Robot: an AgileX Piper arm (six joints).
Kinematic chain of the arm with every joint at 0, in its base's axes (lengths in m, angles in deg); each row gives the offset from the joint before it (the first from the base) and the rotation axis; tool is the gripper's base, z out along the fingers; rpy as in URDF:
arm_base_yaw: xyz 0 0 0.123 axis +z
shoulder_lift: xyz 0 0 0 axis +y
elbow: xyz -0.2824 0 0.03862 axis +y
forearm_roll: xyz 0.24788 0 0.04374 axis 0.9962 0 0.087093
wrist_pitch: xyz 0 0 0 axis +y
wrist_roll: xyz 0.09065 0 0.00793 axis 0.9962 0 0.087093
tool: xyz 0 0 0 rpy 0 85.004 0
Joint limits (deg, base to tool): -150..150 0..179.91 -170..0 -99.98..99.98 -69.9..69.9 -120..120
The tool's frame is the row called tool.
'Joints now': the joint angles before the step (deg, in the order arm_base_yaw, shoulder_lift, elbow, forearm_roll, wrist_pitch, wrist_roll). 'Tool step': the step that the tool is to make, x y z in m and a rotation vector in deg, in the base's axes. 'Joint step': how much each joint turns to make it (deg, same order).
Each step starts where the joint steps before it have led.
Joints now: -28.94 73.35 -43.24 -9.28 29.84 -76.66
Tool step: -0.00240 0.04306 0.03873 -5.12 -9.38 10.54
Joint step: 9.27 -9.26 0.18 0.00 -1.69 -1.37
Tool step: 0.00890 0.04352 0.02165 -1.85 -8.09 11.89
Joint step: 11.19 -3.06 -0.79 0.02 -4.49 -0.04
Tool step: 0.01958 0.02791 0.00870 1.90 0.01 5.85
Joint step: 7.45 3.49 -4.26 -0.08 1.11 2.48
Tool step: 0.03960 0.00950 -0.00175 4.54 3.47 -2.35
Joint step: 2.44 9.13 -7.49 -1.39 2.43 7.62
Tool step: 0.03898 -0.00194 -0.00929 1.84 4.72 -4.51
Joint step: 0.06 9.21 -7.67 -2.79 3.90 6.62
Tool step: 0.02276 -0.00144 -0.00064 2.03 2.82 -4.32
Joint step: 0.05 5.26 -6.25 -1.00 4.55 4.92
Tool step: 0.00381 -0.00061 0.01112 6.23 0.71 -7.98
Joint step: 0.00 0.94 -4.08 0.90 5.16 8.74
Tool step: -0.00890 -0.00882 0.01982 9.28 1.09 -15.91
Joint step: -1.01 -0.96 -4.22 -0.26 9.15 16.37
